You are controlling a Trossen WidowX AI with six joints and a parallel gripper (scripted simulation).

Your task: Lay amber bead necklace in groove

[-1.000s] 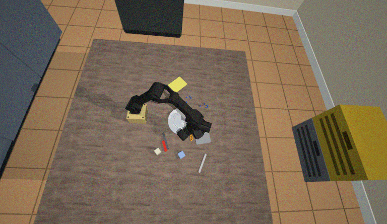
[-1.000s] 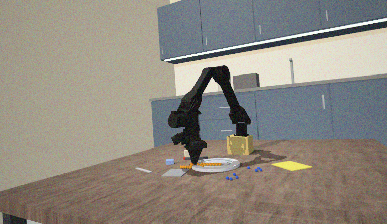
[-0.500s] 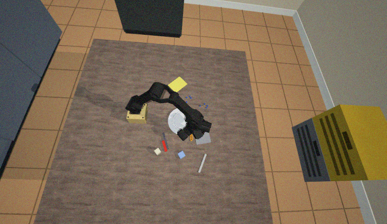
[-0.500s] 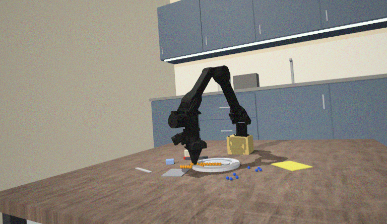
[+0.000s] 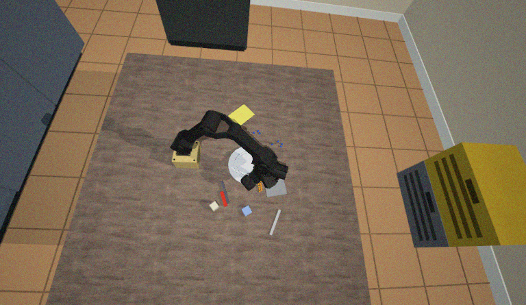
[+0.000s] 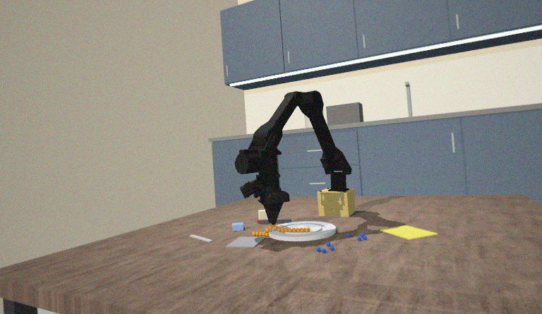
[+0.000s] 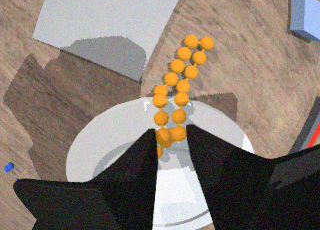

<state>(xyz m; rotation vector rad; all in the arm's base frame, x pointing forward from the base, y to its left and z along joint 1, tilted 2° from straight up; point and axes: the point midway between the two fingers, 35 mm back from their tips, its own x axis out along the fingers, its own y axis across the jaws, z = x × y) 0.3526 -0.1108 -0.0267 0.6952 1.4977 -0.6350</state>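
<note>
Right now the grey square tile is 90 mm ahead of my gripper tip, 40 mm to the right of it and 30 mm below it. From my gripper tip the other things lie so: red stick (160 mm behind, 80 mm to the right, 30 mm below); white stick (80 mm ahead, 200 mm to the right, 30 mm below); light blue cube (50 mm behind, 150 mm to the right, 20 mm below).
</note>
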